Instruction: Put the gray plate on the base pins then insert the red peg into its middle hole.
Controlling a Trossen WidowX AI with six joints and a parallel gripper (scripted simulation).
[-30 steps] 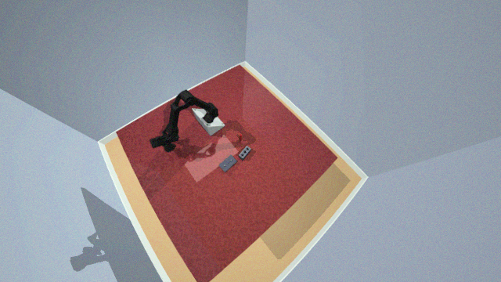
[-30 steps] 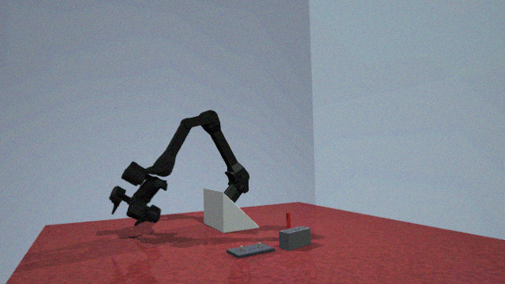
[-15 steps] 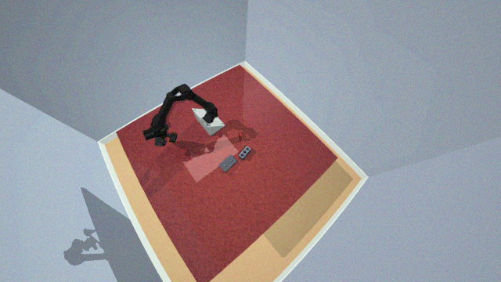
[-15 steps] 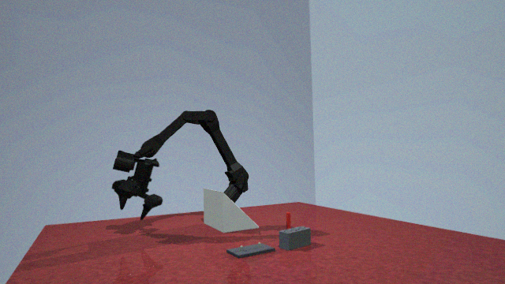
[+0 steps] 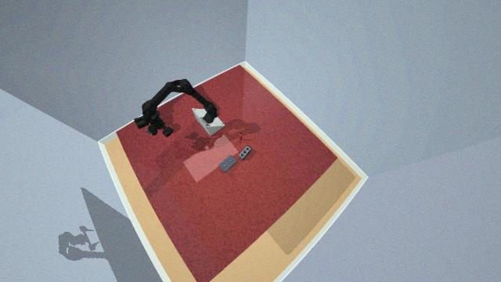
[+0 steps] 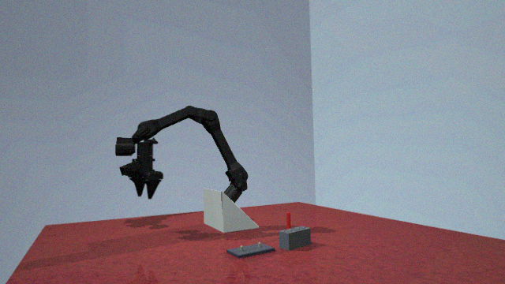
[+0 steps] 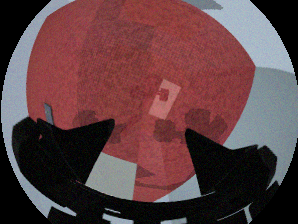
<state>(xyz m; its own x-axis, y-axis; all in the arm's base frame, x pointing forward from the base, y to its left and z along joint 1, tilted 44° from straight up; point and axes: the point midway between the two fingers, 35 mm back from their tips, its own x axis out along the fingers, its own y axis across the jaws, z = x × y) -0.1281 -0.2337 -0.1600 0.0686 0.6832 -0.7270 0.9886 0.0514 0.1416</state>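
Now: the gray plate 48 cm ahead of my gripper tip, 31 cm to the left of it and 9 cm below it. The rest, counted from my gripper tip: red peg 38 cm to the left, 38 cm ahead, 9 cm below; then dark base 45 cm ahead, 17 cm to the left, 12 cm below.
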